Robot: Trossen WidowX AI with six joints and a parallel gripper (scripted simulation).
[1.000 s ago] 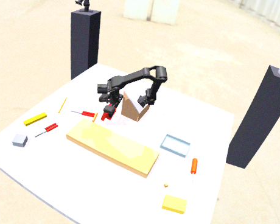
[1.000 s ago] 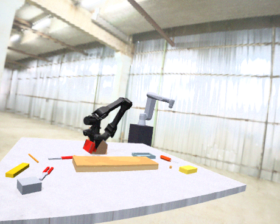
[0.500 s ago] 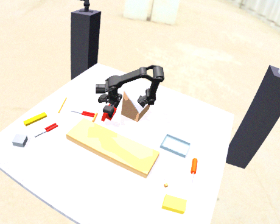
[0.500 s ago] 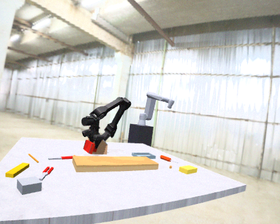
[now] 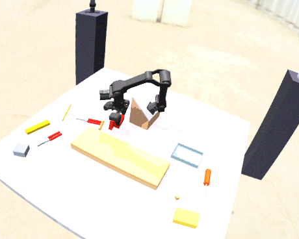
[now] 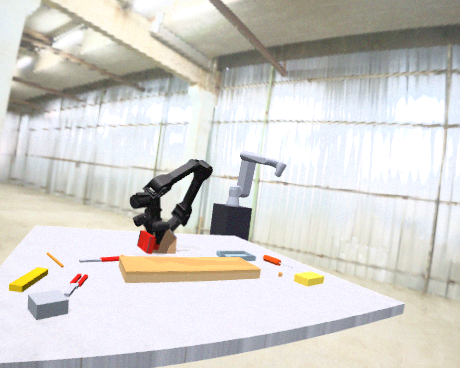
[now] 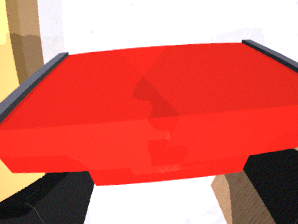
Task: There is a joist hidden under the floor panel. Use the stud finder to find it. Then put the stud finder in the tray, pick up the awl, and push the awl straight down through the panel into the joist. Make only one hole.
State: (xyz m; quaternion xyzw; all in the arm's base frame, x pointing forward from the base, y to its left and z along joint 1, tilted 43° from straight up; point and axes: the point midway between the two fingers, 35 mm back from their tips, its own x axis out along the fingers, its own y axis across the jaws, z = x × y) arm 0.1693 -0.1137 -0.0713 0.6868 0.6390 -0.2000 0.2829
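Now: gripper tip 1 cm to the left of the red stud finder and 1 cm past it. Also, from my gripper tip: pencil 38 cm to the right, 7 cm below, 1 cm ahead; tray 43 cm to the left, 6 cm below, 2 cm ahead; awl 13 cm to the right, 7 cm below, 2 cm behind.
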